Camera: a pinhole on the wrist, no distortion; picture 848 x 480 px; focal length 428.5 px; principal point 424.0 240.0 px. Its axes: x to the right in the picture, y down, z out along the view. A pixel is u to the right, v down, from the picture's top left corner.
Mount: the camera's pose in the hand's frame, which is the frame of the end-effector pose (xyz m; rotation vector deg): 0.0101 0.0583 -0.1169 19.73 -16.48 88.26
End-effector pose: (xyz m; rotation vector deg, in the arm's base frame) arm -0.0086 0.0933 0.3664 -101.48 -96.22 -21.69
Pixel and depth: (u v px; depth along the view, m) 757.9 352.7 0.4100
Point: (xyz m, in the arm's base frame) 0.0768 0.2858 -0.0209
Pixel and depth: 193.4 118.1 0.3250
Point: -0.2406 0.2391 0.4137
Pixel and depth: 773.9 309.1 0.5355
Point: 0.1010 0.4110 -0.1384
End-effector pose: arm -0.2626 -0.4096 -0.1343 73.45 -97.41 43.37
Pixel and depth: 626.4 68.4 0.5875
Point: -0.5128 -0.9486 -0.1291
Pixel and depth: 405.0 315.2 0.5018
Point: -0.1951 -0.7169 -0.3462
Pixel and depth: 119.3 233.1 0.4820
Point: 0.1093 -0.7146 -0.2061
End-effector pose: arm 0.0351 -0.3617 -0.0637 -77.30 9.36 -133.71
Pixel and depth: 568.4 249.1 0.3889
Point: 0.2839 -0.3592 0.0928
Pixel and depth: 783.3 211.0 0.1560
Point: 0.1254 -0.4701 -0.0382
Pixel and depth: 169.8 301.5 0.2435
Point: 0.0338 -0.1952 0.0014
